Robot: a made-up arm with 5 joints.
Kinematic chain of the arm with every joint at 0, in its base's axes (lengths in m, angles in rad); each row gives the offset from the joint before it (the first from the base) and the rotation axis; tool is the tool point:
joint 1: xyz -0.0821 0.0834 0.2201 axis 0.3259 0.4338 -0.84
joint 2: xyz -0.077 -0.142 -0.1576 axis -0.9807 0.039 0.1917
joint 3: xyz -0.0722 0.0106 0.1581 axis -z
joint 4: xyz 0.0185 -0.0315 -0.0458 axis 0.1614 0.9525 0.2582
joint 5: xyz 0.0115 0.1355 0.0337 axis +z
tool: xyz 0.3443 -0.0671 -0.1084
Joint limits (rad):
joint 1: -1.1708..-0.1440
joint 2: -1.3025..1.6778
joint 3: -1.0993..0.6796
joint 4: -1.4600..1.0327
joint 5: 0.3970..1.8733
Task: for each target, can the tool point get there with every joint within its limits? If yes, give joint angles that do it. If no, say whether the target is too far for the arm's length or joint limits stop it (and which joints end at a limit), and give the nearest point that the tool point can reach.
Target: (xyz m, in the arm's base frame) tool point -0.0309 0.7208 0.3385
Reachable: no: joint limits stop it (at a limit: joint 1, joint 4) | nearest point -0.0993 0.4129 0.2374 | short by 0.331 m
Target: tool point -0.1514 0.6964 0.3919
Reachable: no: joint limits stop it (at a limit: joint 1, joint 4) | nearest point -0.1718 0.4097 0.2750 | short by 0.310 m
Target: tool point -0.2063 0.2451 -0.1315
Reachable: yes | joints -0.9659 0.4363 -0.3013 -0.7162 1.3483
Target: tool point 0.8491 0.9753 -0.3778
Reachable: no: too far | nearest point 0.2397 0.2580 -0.0810 | short by 0.987 m
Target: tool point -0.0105 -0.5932 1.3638
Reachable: no: too far | nearest point -0.0210 -0.2881 0.6347 | short by 0.790 m
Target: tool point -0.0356 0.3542 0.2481
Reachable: yes | joints -0.6184 0.1585 0.0965 -1.1033 1.1647
